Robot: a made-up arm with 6 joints. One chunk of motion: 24 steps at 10 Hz.
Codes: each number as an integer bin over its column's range. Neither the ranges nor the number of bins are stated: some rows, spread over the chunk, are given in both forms.
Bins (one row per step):
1: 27 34 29 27 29 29
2: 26 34 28 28 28 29
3: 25 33 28 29 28 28
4: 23 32 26 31 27 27
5: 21 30 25 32 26 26
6: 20 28 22 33 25 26
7: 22 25 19 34 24 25
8: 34 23 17 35 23 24
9: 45 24 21 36 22 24
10: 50 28 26 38 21 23
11: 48 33 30 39 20 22
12: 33 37 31 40 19 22
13: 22 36 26 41 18 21
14: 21 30 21 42 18 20
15: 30 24 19 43 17 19
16: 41 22 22 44 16 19
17: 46 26 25 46 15 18
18: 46 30 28 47 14 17
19: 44 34 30 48 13 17
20: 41 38 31 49 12 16
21: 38 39 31 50 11 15
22: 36 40 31 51 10 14
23: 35 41 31 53 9 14
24: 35 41 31 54 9 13
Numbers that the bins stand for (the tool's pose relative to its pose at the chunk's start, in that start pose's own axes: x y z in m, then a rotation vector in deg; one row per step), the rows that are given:
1: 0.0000 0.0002 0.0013 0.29 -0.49 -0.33
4: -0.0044 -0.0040 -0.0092 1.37 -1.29 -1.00
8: 0.0078 -0.0225 -0.0406 2.44 -2.87 -2.00
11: 0.0233 -0.0019 0.0048 3.52 -4.06 -2.67
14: -0.0067 -0.0081 -0.0267 4.33 -4.86 -3.33
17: 0.0211 -0.0163 -0.0127 5.41 -6.05 -4.00
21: 0.0122 0.0105 0.0083 6.49 -7.63 -5.00
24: 0.0089 0.0146 0.0083 7.57 -8.43 -5.67
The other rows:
2: -0.0011 0.0002 -0.0022 0.56 -0.89 -0.33
3: -0.0022 -0.0019 -0.0022 0.83 -0.89 -0.67
5: -0.0067 -0.0081 -0.0127 1.63 -1.68 -1.33
6: -0.0078 -0.0122 -0.0232 1.90 -2.08 -1.33
7: -0.0056 -0.0184 -0.0337 2.17 -2.48 -1.67
9: 0.0200 -0.0205 -0.0267 2.71 -3.27 -2.00
10: 0.0256 -0.0122 -0.0092 3.25 -3.67 -2.33
12: 0.0067 0.0063 0.0083 3.79 -4.46 -2.67
13: -0.0056 0.0043 -0.0092 4.06 -4.86 -3.00
15: 0.0033 -0.0205 -0.0337 4.60 -5.25 -3.67
16: 0.0156 -0.0246 -0.0232 4.87 -5.65 -3.67
18: 0.0211 -0.0081 -0.0022 5.68 -6.44 -4.33
19: 0.0189 0.0002 0.0048 5.95 -6.84 -4.33
20: 0.0156 0.0084 0.0083 6.22 -7.24 -4.67
22: 0.0100 0.0125 0.0083 6.76 -8.03 -5.33
23: 0.0089 0.0146 0.0083 7.30 -8.43 -5.33

